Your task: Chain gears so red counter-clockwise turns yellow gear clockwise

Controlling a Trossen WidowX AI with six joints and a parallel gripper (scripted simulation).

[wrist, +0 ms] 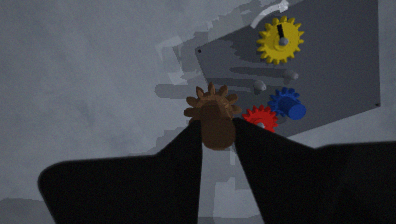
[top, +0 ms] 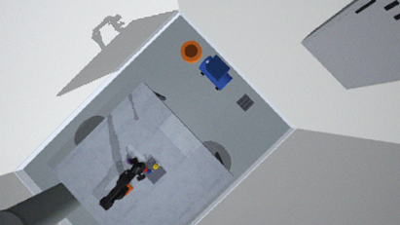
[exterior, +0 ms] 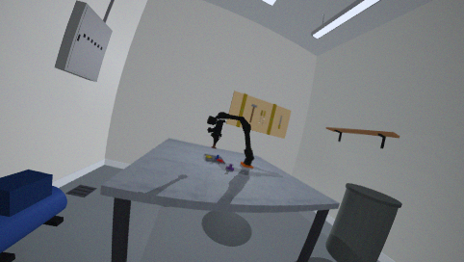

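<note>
My gripper tip is now 80 mm past the blue gear, 70 mm to the left of it and 120 mm above it. Also, from my gripper tip: brown gear: 10 mm below; then red gear: 100 mm behind, 30 mm to the right, 130 mm below; then yellow gear: 10 mm behind, 100 mm to the right, 130 mm below.
</note>
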